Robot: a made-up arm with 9 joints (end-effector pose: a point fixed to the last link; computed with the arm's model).
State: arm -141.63 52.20 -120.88 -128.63 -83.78 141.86 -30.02 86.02 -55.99
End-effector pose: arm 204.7 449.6 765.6 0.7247 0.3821 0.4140 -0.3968
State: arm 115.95 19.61 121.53 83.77 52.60 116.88 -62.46 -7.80 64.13
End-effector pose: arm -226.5 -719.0 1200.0 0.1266 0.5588 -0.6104 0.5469
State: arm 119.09 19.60 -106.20 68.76 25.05 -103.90 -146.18 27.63 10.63
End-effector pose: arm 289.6 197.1 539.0 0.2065 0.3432 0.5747 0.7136
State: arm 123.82 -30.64 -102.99 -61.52 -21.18 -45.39 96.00 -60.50 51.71
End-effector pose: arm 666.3 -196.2 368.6 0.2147 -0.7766 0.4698 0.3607
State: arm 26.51 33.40 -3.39 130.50 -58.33 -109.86 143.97 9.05 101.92
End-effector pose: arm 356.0 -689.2 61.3 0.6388 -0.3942 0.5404 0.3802
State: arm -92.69 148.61 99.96 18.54 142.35 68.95 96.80 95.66 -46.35
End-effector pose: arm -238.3 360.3 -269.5 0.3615 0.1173 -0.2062 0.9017
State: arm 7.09 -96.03 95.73 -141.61 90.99 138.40 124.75 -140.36 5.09
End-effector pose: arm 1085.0 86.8 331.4 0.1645 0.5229 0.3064 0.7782
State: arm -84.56 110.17 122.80 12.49 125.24 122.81 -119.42 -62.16 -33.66
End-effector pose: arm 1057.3 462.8 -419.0 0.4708 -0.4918 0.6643 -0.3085
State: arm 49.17 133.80 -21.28 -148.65 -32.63 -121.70 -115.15 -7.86 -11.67
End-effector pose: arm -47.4 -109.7 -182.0 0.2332 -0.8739 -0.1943 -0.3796
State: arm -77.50 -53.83 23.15 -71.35 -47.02 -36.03 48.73 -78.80 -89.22
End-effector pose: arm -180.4 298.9 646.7 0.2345 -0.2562 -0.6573 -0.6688
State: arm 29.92 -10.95 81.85 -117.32 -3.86 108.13 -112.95 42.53 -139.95
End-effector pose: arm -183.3 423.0 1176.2 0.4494 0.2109 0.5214 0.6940
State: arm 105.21 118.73 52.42 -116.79 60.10 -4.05 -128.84 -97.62 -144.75
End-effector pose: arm -665.1 530.9 173.8 0.3895 -0.4357 -0.5717 0.5759
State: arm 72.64 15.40 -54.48 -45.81 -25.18 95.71 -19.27 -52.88 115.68
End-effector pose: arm -274.6 43.7 1095.5 0.5534 0.0654 -0.4592 0.6918
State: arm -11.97 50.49 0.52 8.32 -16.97 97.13 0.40 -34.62 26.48
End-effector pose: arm -23.3 -441.8 530.2 0.4103 0.2432 0.3054 -0.8241
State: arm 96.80 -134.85 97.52 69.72 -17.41 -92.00 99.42 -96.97 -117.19
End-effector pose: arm 285.7 -898.9 -144.5 0.2008 -0.5110 0.3475 -0.7601
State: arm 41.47 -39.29 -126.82 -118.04 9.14 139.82 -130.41 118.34 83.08
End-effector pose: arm -433.1 140.6 532.9 0.2584 0.3653 0.8710 0.2030
